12 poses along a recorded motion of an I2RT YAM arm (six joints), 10 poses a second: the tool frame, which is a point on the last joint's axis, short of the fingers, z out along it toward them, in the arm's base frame.
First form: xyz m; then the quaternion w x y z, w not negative.
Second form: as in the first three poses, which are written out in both.
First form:
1: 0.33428 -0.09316 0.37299 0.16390 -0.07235 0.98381 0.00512
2: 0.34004 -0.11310 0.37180 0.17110 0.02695 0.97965 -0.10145
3: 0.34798 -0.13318 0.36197 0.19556 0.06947 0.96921 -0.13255
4: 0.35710 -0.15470 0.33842 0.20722 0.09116 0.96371 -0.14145
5: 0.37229 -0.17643 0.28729 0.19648 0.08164 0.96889 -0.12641
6: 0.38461 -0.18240 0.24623 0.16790 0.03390 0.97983 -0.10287
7: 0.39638 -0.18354 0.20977 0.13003 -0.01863 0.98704 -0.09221
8: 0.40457 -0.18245 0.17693 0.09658 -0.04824 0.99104 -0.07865
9: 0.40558 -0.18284 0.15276 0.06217 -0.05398 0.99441 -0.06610
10: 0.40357 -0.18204 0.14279 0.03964 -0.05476 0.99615 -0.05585
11: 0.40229 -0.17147 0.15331 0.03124 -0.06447 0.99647 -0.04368
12: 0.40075 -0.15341 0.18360 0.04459 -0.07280 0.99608 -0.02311
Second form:
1: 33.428 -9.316 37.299 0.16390 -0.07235 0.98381 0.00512
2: 34.004 -11.310 37.180 0.17110 0.02695 0.97965 -0.10145
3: 34.798 -13.318 36.197 0.19556 0.06947 0.96921 -0.13255
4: 35.710 -15.470 33.842 0.20722 0.09116 0.96371 -0.14145
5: 37.229 -17.643 28.729 0.19648 0.08164 0.96889 -0.12641
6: 38.461 -18.240 24.623 0.16790 0.03390 0.97983 -0.10287
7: 39.638 -18.354 20.977 0.13003 -0.01863 0.98704 -0.09221
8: 40.457 -18.245 17.693 0.09658 -0.04824 0.99104 -0.07865
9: 40.558 -18.284 15.276 0.06217 -0.05398 0.99441 -0.06610
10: 40.357 -18.204 14.279 0.03964 -0.05476 0.99615 -0.05585
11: 40.229 -17.147 15.331 0.03124 -0.06447 0.99647 -0.04368
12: 40.075 -15.341 18.360 0.04459 -0.07280 0.99608 -0.02311
